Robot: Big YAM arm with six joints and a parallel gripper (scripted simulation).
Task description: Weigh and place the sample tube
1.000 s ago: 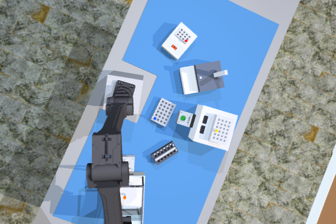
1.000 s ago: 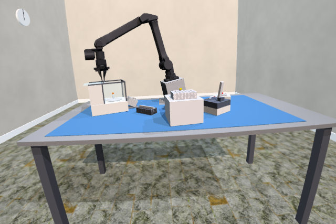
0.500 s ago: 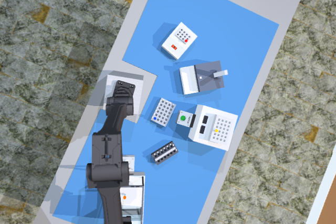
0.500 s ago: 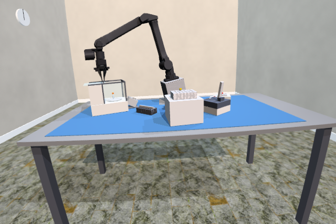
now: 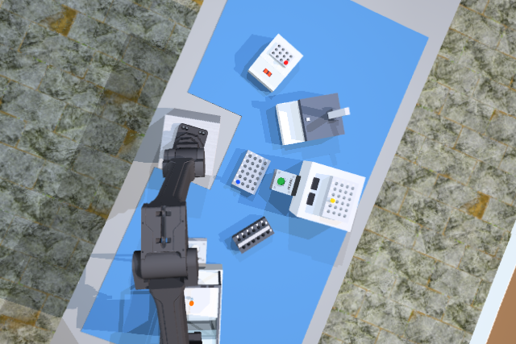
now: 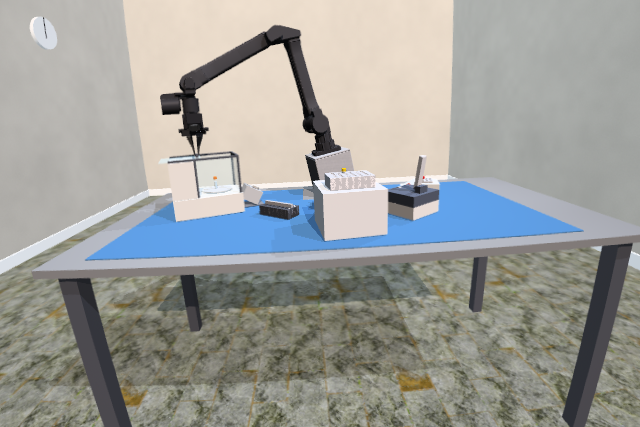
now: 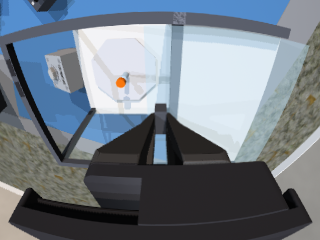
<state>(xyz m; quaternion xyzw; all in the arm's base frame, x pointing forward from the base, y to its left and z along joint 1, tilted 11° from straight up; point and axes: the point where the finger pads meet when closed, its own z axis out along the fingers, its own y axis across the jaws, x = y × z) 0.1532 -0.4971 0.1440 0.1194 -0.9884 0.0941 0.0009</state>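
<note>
Right now the balance door is 1 cm ahead of my hand, 3 cm to the right of it and 1 cm below it. The rest, counted from my hand: tube rack RK (6 cm ahead, 49 cm to the left, 21 cm below); then white key (5 cm behind, 20 cm to the left, 15 cm below); then black magnet block (13 cm ahead, 28 cm to the left, 20 cm below).
</note>
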